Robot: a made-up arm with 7 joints. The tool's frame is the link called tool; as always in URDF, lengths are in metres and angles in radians. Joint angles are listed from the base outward. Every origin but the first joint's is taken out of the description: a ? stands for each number. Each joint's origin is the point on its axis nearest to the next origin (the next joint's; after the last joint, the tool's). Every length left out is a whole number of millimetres.
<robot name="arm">
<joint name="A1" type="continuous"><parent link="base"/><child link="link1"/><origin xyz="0 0 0.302" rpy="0 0 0"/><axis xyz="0 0 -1"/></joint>
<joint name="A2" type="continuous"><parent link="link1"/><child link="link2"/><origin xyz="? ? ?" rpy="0 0 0"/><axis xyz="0 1 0"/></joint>
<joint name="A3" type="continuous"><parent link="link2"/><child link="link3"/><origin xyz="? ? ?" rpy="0 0 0"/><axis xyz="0 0 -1"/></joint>
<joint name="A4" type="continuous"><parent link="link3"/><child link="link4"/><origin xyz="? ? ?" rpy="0 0 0"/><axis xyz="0 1 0"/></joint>
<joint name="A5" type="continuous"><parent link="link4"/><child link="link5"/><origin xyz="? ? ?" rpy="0 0 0"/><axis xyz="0 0 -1"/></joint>
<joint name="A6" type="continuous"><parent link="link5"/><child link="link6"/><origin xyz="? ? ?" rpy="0 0 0"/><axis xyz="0 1 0"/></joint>
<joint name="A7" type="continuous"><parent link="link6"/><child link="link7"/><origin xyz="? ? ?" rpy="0 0 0"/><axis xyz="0 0 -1"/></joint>
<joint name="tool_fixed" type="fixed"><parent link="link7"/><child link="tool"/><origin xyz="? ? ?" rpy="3.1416 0 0"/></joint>
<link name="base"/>
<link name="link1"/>
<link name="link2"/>
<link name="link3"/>
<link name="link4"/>
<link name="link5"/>
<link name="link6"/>
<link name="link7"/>
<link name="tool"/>
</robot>
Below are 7 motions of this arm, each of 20 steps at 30 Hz.
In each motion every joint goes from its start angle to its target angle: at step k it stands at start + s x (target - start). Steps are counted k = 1, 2, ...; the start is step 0. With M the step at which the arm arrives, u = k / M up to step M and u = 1 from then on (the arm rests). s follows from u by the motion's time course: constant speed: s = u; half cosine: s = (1 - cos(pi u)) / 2; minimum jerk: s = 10 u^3 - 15 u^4 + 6 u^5.
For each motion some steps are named. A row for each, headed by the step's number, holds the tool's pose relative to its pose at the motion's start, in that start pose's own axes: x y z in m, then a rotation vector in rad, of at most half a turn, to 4 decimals.
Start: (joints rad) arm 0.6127 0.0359 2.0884 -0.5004 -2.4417 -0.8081 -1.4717
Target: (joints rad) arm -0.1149 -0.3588 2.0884 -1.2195 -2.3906 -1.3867 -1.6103
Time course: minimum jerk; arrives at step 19
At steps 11, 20:
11: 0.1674 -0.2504 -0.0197 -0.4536 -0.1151 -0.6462
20: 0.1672 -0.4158 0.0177 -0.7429 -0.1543 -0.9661

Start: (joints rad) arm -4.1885 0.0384 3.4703 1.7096 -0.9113 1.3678 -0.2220
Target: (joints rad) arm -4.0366 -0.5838 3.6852 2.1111 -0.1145 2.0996 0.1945
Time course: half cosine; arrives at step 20
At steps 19, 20:
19: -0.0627 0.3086 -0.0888 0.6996 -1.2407 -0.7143
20: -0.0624 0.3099 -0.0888 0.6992 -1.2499 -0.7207

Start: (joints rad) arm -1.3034 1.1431 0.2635 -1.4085 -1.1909 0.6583 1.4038
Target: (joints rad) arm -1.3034 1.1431 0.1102 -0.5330 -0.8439 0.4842 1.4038
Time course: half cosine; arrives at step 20
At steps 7, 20:
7: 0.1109 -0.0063 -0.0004 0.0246 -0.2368 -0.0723
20: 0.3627 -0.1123 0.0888 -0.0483 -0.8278 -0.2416

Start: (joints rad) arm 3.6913 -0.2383 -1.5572 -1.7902 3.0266 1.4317 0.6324
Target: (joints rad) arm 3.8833 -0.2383 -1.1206 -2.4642 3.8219 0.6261 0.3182
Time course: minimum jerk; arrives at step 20
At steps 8, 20:
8: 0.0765 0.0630 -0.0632 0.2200 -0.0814 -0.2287
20: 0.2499 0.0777 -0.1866 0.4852 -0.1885 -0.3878

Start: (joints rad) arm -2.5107 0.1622 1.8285 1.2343 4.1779 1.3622 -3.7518
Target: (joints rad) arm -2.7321 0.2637 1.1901 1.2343 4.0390 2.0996 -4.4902
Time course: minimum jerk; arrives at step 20
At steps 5, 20:
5: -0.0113 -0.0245 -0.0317 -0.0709 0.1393 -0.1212
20: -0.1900 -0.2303 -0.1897 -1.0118 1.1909 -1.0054

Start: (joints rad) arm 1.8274 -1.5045 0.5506 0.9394 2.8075 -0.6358 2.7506
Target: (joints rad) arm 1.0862 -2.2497 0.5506 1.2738 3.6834 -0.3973 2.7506
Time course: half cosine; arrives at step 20
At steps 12, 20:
12: -0.1230 0.4710 0.1726 0.2879 0.2464 -0.1821
20: -0.0485 0.7147 0.2789 0.4921 0.3000 -0.2464

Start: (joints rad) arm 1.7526 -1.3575 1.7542 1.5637 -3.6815 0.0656 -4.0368
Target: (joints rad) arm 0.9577 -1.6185 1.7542 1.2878 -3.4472 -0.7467 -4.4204
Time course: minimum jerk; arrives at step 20
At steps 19, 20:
19: 0.0996 0.4615 -0.2269 1.2860 -0.4216 -0.2632
20: 0.0996 0.4621 -0.2270 1.2877 -0.4217 -0.2634

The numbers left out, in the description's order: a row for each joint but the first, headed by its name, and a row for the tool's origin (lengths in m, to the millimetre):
A2: 0 -0.013 0
A3: 0 0 0.511
A4: 0 -0.015 0
A5: 0 0 0.377
A6: 0 0 0
A7: 0 0 0.085
tool: 0 0 0

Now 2 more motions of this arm.
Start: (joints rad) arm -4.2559 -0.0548 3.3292 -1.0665 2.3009 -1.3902 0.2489
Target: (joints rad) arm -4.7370 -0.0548 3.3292 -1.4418 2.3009 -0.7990 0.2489
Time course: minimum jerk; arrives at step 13
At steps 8, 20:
8: 0.0582 -0.0147 0.1753 -0.0782 -0.8349 -0.0633
20: 0.0516 -0.0259 0.2596 -0.1423 -1.1756 -0.1053

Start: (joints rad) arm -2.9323 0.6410 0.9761 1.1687 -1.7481 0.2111 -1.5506
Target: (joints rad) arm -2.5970 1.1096 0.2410 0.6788 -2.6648 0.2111 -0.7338
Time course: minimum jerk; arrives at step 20
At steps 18, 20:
18: -0.1885 0.2014 -0.1999 0.3078 -0.0741 -0.3830
20: -0.1905 0.2019 -0.2012 0.3077 -0.0742 -0.3890

